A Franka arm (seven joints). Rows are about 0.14 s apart.
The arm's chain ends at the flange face. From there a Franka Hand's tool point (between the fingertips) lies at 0.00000 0.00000 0.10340 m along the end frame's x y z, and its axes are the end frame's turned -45 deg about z.
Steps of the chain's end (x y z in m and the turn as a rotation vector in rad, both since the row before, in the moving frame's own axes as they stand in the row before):
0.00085 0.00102 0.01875 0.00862 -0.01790 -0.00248
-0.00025 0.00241 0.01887 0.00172 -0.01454 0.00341
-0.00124 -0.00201 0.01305 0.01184 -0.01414 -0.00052
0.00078 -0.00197 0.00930 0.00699 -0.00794 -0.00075
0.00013 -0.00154 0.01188 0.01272 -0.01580 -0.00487
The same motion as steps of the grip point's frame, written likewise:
-0.00080 -0.00062 0.01873 0.01875 -0.00656 -0.00248
-0.00282 0.00034 0.01886 0.01150 -0.00907 0.00341
0.00038 -0.00420 0.01303 0.01837 -0.00163 -0.00052
0.00187 -0.00193 0.00929 0.01056 -0.00067 -0.00075
0.00095 -0.00308 0.01186 0.02017 -0.00218 -0.00487

